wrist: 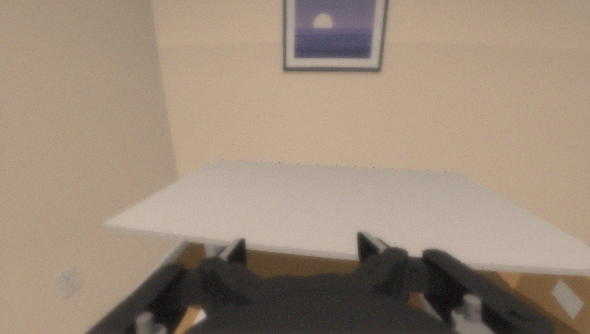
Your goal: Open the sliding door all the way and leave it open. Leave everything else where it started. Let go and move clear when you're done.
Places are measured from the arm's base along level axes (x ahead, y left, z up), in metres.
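Pixels of known places: gripper, between the fingertips: [301, 247].
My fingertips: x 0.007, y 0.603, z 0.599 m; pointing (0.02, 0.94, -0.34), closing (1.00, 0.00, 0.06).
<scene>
Behind a point stands the place of what it marks.
My gripper [301, 247] @[x 0.007, y 0.602, z 0.599 m] is open, with its two fingertips wide apart and no object between them. It shows at the bottom of the wrist view, in front of the near edge of a white flat top. The sliding door and its handle do not show in this view.
The white flat top [320, 207] @[x 0.112, y 1.142, z 0.323 m] spans the middle of the view, with brown surfaces below its near edge. A framed picture [332, 44] @[x 0.221, y 1.690, z 1.005 m] of a moon over water hangs on the beige wall [240, 110] @[x -0.320, y 1.780, z 0.645 m] behind. A pale wall plate [68, 281] @[x -0.922, y 1.062, z 0.004 m] is at the lower left.
</scene>
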